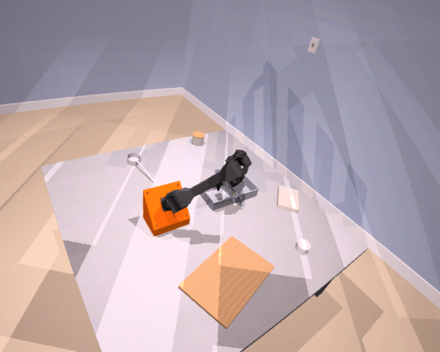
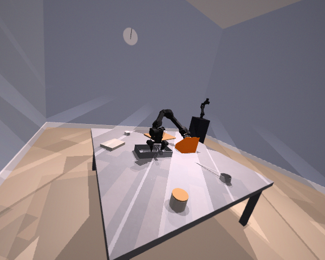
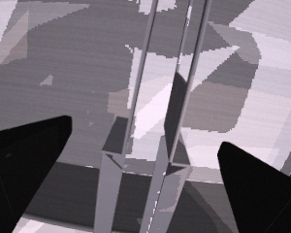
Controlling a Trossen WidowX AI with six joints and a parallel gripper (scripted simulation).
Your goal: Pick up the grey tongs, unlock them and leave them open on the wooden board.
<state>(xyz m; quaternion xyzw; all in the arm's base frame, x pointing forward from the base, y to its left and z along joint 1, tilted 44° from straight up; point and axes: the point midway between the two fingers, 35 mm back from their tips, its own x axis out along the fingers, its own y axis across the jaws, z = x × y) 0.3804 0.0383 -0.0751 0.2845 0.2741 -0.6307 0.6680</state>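
My gripper tip is 1 cm short of the roasting tin and 2 cm to the left of it. From my gripper tip the other things lie so: white cylinder: 15 cm ahead, 49 cm to the right, 1 cm below; cork-lidded jar: 9 cm ahead, 52 cm to the left, 1 cm above; beige block: 33 cm ahead, 19 cm to the right, 2 cm below.
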